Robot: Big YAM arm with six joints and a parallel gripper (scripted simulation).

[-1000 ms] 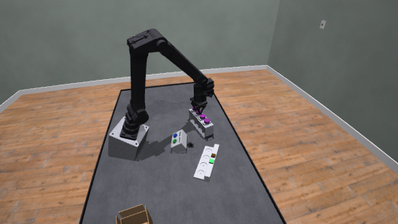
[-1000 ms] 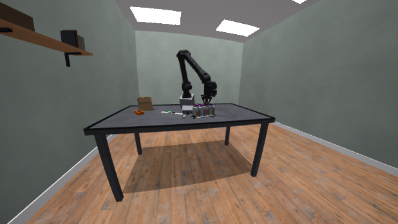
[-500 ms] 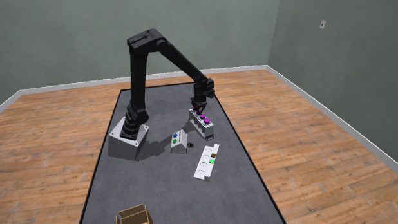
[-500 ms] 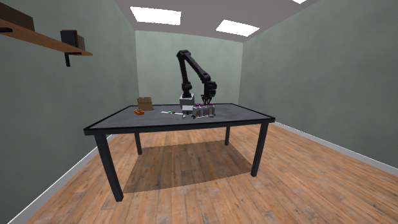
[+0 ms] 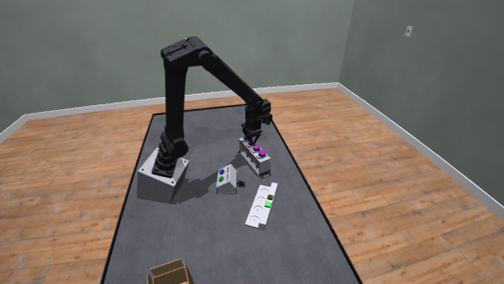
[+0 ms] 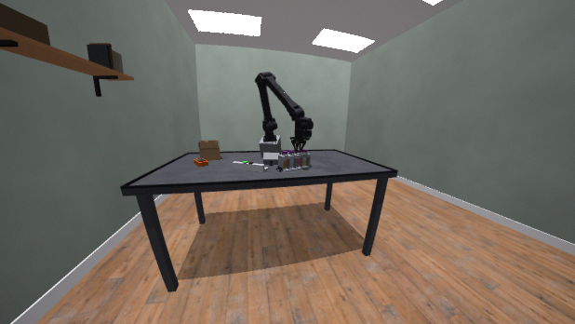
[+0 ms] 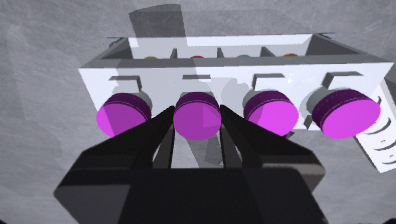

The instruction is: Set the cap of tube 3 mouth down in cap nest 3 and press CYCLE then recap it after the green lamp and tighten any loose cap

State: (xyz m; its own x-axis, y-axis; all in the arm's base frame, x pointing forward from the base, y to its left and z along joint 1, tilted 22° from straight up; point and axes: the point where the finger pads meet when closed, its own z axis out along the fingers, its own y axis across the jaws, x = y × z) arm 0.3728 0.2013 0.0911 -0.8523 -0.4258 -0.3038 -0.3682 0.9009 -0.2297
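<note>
Right now the cap is 2 cm ahead of my hand and 5 cm to the right of it. Also, from my hand: blue key (15 cm behind, 16 cm to the right, 5 cm below); then key housing (13 cm behind, 18 cm to the right, 6 cm below); then green key (15 cm behind, 20 cm to the right, 5 cm below).
</note>
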